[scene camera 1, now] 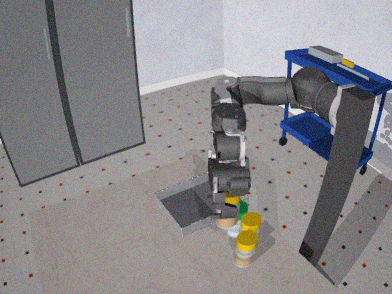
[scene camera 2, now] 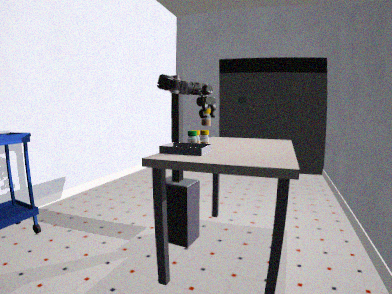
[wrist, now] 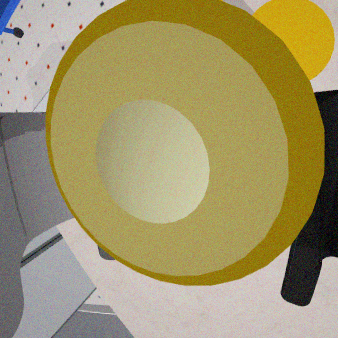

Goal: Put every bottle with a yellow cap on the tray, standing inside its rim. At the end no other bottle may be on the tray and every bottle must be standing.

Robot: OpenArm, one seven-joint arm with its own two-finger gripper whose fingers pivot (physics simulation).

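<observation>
My gripper (scene camera 1: 226, 209) (scene camera 2: 207, 114) is shut on a yellow-capped bottle (scene camera 1: 226, 221) (scene camera 2: 206, 121) (wrist: 170, 150), held upright well above the table; its cap fills much of the wrist view. Two other yellow-capped bottles stand on the table: a near one (scene camera 1: 246, 242) with an orange-and-white body, and one (scene camera 1: 251, 221) just behind it. In scene camera 2 one yellow-capped bottle (scene camera 2: 204, 135) stands beside a green-capped bottle (scene camera 2: 193, 135) (scene camera 1: 243, 210), with another yellow cap partly hidden between them. The grey tray (scene camera 1: 171, 216) (scene camera 2: 174, 150) lies beside the group; no bottle shows in its visible part.
The standing bottles are close together near the tray's side, below the arm. The arm hides the tray's right part in scene camera 1. The wooden table (scene camera 2: 255, 156) carries them. A blue cart (scene camera 1: 286, 75) (scene camera 2: 30, 167) stands on the floor away from the table.
</observation>
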